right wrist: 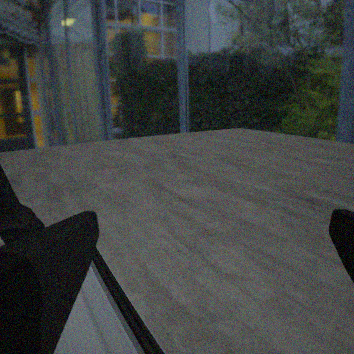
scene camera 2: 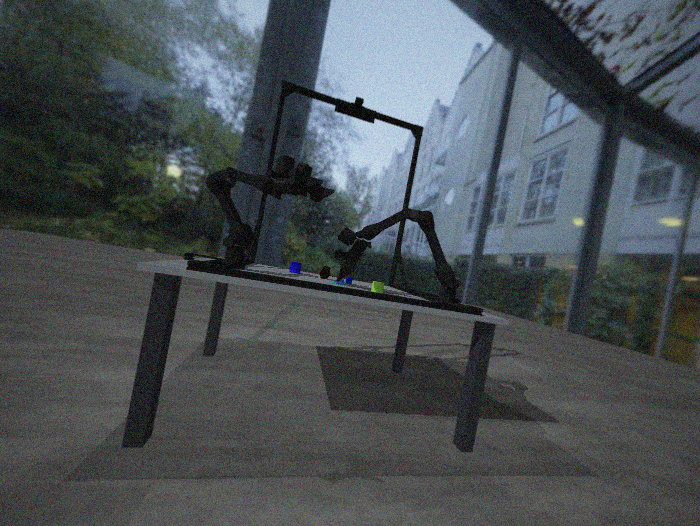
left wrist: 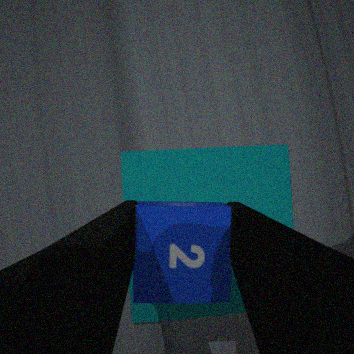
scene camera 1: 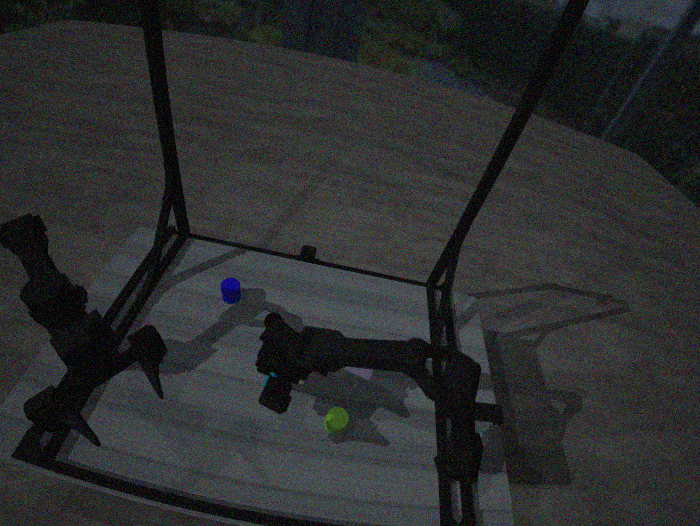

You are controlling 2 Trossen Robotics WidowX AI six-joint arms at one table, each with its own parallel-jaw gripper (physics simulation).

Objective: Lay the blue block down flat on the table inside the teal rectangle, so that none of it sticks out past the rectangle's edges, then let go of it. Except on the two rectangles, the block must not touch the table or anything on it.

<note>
My right gripper is open, with nothing in its grasp. Also in view: my left gripper and a teal rectangle.
My left gripper also shows in the left wrist view. My right gripper is seen too in the right wrist view and in scene camera 2.
</note>
